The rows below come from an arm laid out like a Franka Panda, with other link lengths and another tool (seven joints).
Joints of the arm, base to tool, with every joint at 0 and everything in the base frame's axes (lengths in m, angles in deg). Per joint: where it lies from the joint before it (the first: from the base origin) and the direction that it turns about. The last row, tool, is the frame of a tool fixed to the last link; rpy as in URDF.
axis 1: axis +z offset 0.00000 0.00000 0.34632
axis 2: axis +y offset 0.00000 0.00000 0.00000
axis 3: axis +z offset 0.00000 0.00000 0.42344
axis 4: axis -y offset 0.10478 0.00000 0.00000
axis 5: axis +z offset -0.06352 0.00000 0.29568
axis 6: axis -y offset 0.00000 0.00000 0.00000
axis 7: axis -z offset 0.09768 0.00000 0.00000
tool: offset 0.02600 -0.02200 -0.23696 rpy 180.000 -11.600 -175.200
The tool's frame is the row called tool.
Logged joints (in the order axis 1, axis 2, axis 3, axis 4, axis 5, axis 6, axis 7), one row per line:
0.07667, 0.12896, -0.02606, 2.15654, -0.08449, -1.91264, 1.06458
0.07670, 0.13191, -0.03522, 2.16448, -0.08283, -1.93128, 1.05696
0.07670, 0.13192, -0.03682, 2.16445, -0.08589, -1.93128, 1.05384
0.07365, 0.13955, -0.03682, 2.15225, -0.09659, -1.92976, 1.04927
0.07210, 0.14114, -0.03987, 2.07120, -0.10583, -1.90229, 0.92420
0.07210, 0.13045, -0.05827, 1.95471, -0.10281, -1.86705, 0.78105
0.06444, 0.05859, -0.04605, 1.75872, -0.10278, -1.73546, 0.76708
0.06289, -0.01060, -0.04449, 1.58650, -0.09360, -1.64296, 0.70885
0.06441, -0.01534, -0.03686, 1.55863, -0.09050, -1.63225, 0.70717
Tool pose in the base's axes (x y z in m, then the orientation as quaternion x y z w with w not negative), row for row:
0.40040, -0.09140, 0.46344, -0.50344, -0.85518, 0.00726, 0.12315
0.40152, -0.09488, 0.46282, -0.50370, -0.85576, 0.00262, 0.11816
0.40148, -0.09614, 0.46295, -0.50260, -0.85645, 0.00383, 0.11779
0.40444, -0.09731, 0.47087, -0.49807, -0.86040, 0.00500, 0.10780
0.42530, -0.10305, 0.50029, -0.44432, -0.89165, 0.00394, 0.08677
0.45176, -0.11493, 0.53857, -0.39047, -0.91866, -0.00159, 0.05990
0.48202, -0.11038, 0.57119, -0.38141, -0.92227, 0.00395, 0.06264
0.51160, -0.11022, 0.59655, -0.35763, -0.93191, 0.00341, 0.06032
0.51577, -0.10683, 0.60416, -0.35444, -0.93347, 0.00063, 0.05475
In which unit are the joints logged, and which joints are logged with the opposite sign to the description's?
The joints are logged in radians. Opposite sign: axis 1, axis 2, axis 4, axis 6.
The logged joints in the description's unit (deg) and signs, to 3 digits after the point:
-4.393, -7.389, -1.493, -123.561, -4.841, 109.586, 60.996
-4.395, -7.558, -2.018, -124.016, -4.746, 110.654, 60.559
-4.395, -7.558, -2.110, -124.014, -4.921, 110.654, 60.381
-4.220, -7.996, -2.110, -123.315, -5.534, 110.567, 60.119
-4.131, -8.087, -2.284, -118.671, -6.064, 108.993, 52.953
-4.131, -7.474, -3.339, -111.997, -5.891, 106.974, 44.751
-3.692, -3.357, -2.638, -100.767, -5.889, 99.435, 43.950
-3.603, 0.607, -2.549, -90.900, -5.363, 94.135, 40.614
-3.690, 0.879, -2.112, -89.303, -5.185, 93.521, 40.518

